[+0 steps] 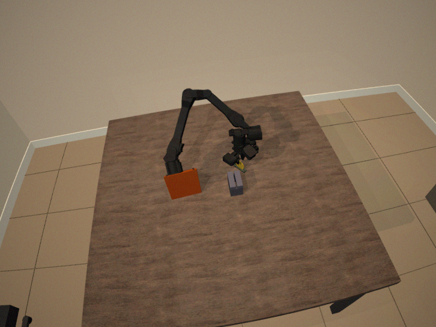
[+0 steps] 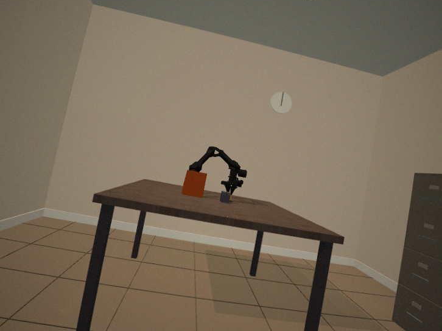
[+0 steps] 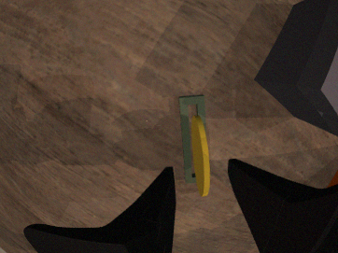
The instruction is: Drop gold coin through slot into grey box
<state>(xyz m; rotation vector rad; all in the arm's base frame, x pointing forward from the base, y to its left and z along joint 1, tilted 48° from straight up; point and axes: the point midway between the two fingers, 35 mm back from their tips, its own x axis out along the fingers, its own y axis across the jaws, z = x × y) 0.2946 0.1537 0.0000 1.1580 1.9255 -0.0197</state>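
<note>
My gripper tip is now 20 mm above the gold coin.
</note>
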